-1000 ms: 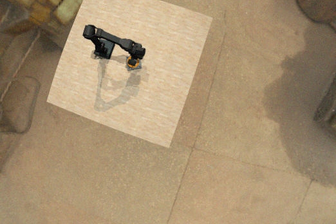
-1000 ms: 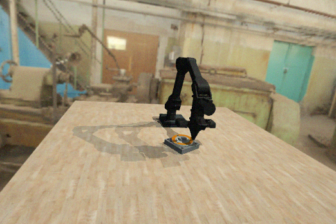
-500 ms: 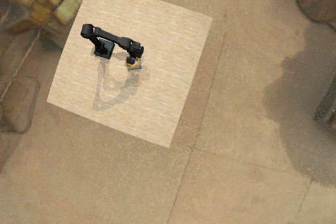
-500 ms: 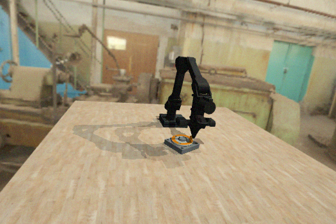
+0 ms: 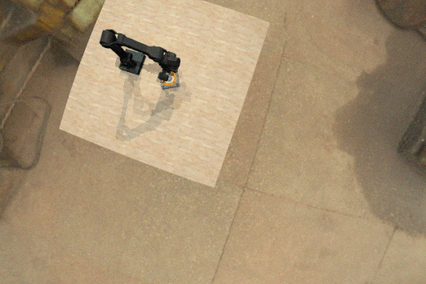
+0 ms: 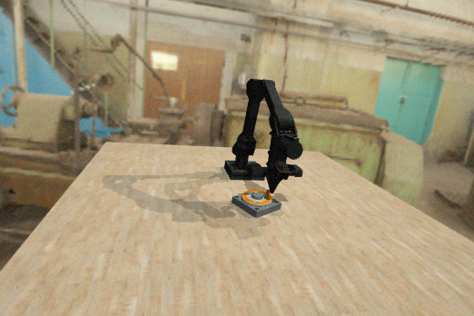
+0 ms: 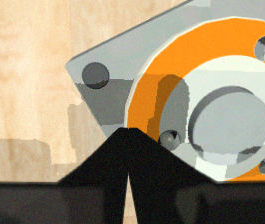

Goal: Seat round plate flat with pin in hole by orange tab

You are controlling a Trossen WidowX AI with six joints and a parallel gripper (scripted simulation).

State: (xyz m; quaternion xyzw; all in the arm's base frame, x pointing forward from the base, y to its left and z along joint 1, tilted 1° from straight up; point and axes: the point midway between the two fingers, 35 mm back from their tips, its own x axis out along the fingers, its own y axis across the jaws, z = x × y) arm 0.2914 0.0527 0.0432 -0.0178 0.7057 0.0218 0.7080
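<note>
Right now the round plate is 30 mm to the right of my gripper tip and 10 mm below it. From my gripper tip the other things lie so: base 50 mm to the right, 20 mm below.
</note>
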